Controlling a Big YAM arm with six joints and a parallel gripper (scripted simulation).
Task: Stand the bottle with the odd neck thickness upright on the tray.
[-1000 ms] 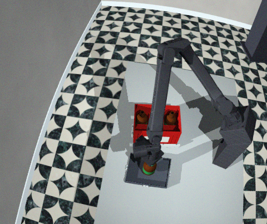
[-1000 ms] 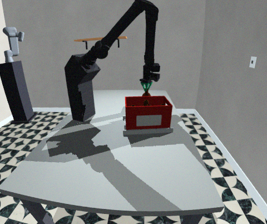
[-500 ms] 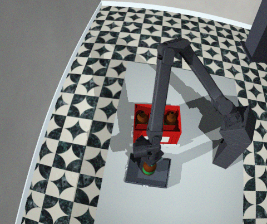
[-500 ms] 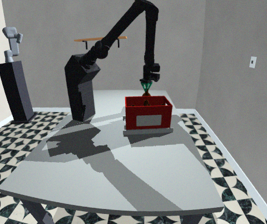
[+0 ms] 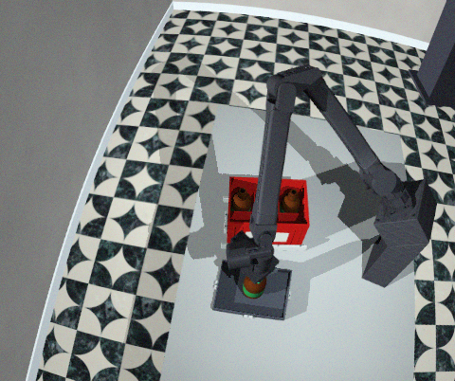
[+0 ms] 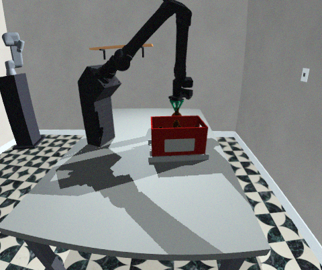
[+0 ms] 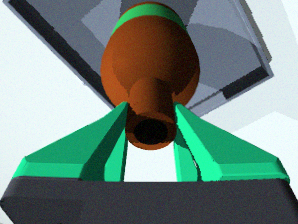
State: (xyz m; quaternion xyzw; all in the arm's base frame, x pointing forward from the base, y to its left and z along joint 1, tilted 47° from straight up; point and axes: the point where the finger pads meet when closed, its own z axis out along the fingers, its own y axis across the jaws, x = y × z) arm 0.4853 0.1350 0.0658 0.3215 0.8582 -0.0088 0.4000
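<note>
Right now the dark grey tray is 15 cm below my hand. The rest, counted from my hand: crate: 27 cm to the right, 8 cm below, 6 cm behind; then glass bottle: 31 cm to the right, 7 cm below, 6 cm behind.
</note>
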